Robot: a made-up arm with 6 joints.
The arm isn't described. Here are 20 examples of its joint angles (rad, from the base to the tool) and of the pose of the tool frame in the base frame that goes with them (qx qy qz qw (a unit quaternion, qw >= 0); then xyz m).
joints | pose
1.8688 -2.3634 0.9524 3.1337 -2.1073 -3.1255 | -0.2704 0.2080 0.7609 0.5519 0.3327 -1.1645 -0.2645
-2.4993 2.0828 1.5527 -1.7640 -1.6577 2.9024 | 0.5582 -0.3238 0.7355 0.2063 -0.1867 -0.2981 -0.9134
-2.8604 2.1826 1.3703 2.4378 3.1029 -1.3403 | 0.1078 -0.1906 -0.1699 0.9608 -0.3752 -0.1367 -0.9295
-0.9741 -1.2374 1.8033 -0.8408 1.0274 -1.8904 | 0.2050 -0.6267 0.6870 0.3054 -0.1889 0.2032 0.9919
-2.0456 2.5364 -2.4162 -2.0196 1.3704 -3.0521 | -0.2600 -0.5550 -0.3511 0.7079 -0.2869 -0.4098 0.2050
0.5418 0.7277 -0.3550 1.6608 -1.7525 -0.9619 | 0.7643 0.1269 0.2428 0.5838 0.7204 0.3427 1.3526
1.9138 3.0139 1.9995 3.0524 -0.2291 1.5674 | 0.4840 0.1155 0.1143 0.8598 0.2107 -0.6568 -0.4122
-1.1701 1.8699 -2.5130 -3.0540 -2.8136 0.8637 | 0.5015 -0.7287 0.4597 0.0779 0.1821 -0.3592 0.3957
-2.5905 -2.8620 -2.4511 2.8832 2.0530 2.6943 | -0.5103 -0.1318 -0.8491 0.0365 -0.2267 -0.1960 -0.1974
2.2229 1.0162 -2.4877 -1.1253 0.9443 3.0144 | -0.3752 0.3956 -0.5719 0.6129 0.1110 -0.0599 0.6324
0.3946 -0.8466 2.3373 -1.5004 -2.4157 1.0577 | -0.7043 -0.1027 0.6249 0.3206 0.0195 0.1098 0.6819
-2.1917 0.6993 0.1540 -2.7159 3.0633 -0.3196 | -0.6753 0.5872 0.0602 0.4421 -0.5512 -0.8071 1.1247
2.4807 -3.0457 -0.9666 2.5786 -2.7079 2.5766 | 0.5795 -0.0881 0.7805 0.2174 -0.3071 0.2374 -1.1244
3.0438 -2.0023 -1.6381 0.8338 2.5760 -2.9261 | 0.0857 0.4562 -0.3577 0.8103 0.4338 -0.1090 -0.8130
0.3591 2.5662 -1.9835 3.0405 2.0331 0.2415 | 0.6642 -0.0098 -0.7178 0.2085 0.6711 0.2883 0.0626
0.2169 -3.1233 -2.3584 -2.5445 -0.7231 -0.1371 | -0.6518 -0.1049 -0.6790 0.3212 0.5802 0.1929 -0.1654
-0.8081 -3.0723 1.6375 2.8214 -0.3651 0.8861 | -0.4268 0.2944 0.8526 0.0659 -0.5936 0.6398 -0.5391
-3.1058 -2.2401 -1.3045 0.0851 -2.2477 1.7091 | 0.1436 -0.1974 -0.6491 0.7205 0.2836 -0.0075 -0.9707
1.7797 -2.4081 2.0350 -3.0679 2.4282 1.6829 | 0.9822 0.0791 0.0458 0.1640 0.1531 -0.8167 0.0982
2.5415 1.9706 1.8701 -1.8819 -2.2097 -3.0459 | -0.0580 -0.4352 0.6765 0.5913 -0.2873 0.0700 -0.7027
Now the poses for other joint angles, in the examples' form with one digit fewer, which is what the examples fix.
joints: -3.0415 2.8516 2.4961 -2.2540 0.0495 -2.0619
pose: -0.290 0.363 -0.446 0.765 0.450 0.024 -0.162
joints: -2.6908 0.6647 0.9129 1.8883 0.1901 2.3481
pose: -0.157 -0.670 0.550 0.473 -1.172 -0.615 0.724
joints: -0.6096 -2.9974 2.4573 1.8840 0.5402 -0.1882
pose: -0.407 0.087 0.411 0.811 -0.408 0.377 0.016
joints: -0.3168 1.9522 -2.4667 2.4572 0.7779 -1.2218
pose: -0.529 -0.208 0.309 0.762 0.294 -0.022 0.482
